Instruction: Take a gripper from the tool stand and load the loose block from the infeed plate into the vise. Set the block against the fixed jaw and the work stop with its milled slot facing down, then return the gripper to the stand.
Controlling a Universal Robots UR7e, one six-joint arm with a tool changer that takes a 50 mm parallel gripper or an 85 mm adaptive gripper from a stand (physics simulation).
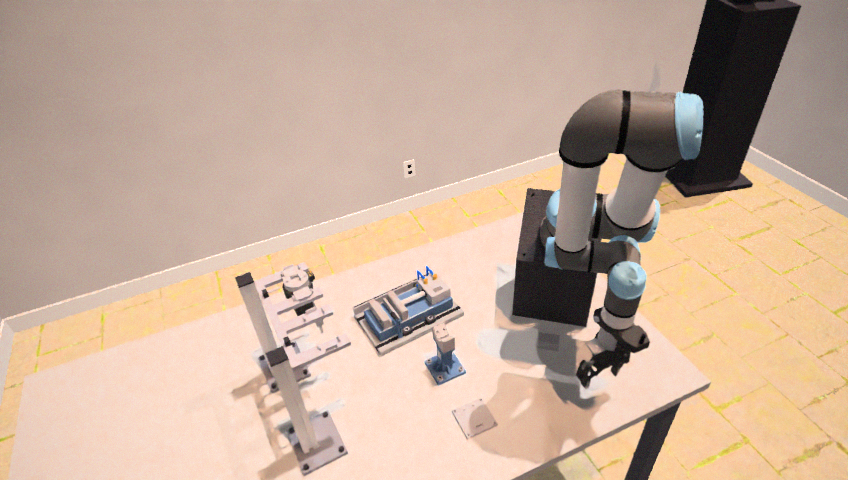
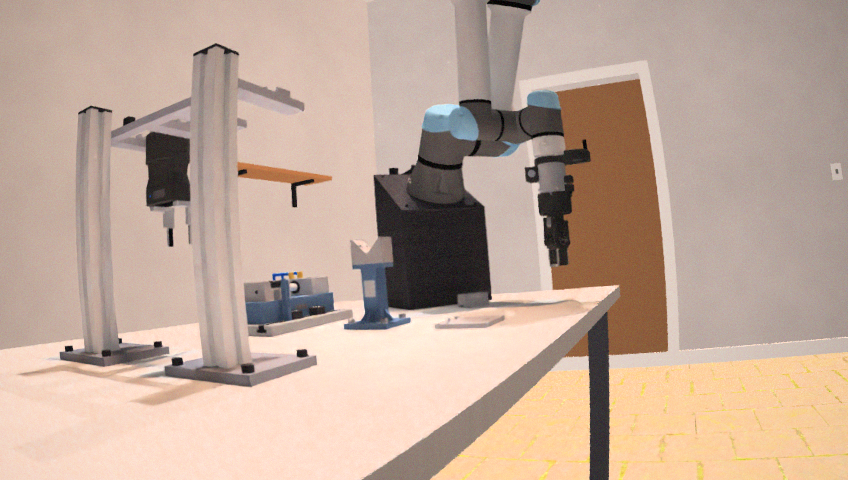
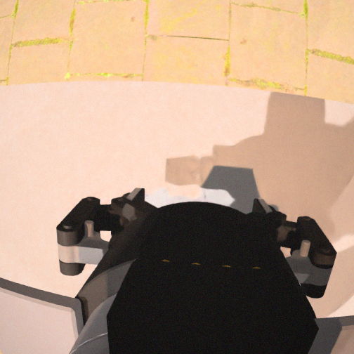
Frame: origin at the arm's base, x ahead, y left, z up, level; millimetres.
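Seen in the pictures: hand, tool point: [image 2: 553, 185]; arm's base, link origin: [image 2: 435, 191].
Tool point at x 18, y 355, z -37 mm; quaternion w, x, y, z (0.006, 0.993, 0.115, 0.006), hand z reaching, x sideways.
Note:
Offsets run from my tool point to a thing's middle.
The block {dy -200, dx +66, dz -239 mm} [image 1: 548, 340] [image 2: 474, 298] is a small grey piece lying on the table in front of the robot's black pedestal, off the infeed plate. Its slot cannot be made out. The infeed plate {dy -4, dx +340, dz -250 mm} [image 1: 465, 414] [image 2: 470, 321] is a thin pale square. My gripper [image 1: 602, 369] [image 2: 557, 259] [image 3: 198, 200] is the black adaptive one; it points down above the table's right end, beside the block, with spread, empty fingers. The vise {dy -404, dx +456, dz -205 mm} [image 1: 437, 310] [image 2: 321, 301] has a blue body and pale jaws. The tool stand [image 1: 294, 404] [image 2: 217, 208] is at the left with the other gripper [image 1: 298, 284] [image 2: 167, 169] hanging in it.
A blue pedestal [image 1: 445, 364] [image 2: 374, 291] with a V-notched top stands between the vise and the infeed plate. The black robot pedestal [image 1: 553, 291] [image 2: 440, 255] rises behind the block. The table's edge [image 1: 630, 412] [image 2: 505, 392] runs near the gripper.

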